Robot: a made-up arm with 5 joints. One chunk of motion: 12 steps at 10 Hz.
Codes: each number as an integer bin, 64 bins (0 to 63) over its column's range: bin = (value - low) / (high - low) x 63, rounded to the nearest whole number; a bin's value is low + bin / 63 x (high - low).
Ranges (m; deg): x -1.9..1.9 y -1.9..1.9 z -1.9..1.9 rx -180..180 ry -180..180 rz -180..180
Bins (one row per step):
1: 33 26 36 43 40 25
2: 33 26 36 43 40 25
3: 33 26 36 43 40 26
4: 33 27 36 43 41 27
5: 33 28 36 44 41 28
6: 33 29 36 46 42 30
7: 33 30 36 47 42 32
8: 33 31 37 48 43 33
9: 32 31 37 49 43 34
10: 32 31 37 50 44 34
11: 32 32 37 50 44 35
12: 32 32 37 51 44 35
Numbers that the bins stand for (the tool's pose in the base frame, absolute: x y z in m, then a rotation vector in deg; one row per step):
1: 0.0905 -0.3317 0.2714 65.71 48.57 -37.14
2: 0.0905 -0.3317 0.2714 65.71 48.57 -37.14
3: 0.0905 -0.3317 0.2714 65.71 48.57 -31.43
4: 0.0905 -0.2714 0.2714 65.71 54.29 -25.71
5: 0.0905 -0.2111 0.2714 71.43 54.29 -20.00
6: 0.0905 -0.1508 0.2714 82.86 60.00 -8.57
7: 0.0905 -0.0905 0.2714 88.57 60.00 2.86
8: 0.0905 -0.0302 0.3317 94.29 65.71 8.57
9: 0.0302 -0.0302 0.3317 100.00 65.71 14.29
10: 0.0302 -0.0302 0.3317 105.71 71.43 14.29
11: 0.0302 0.0302 0.3317 105.71 71.43 20.00
12: 0.0302 0.0302 0.3317 111.43 71.43 20.00

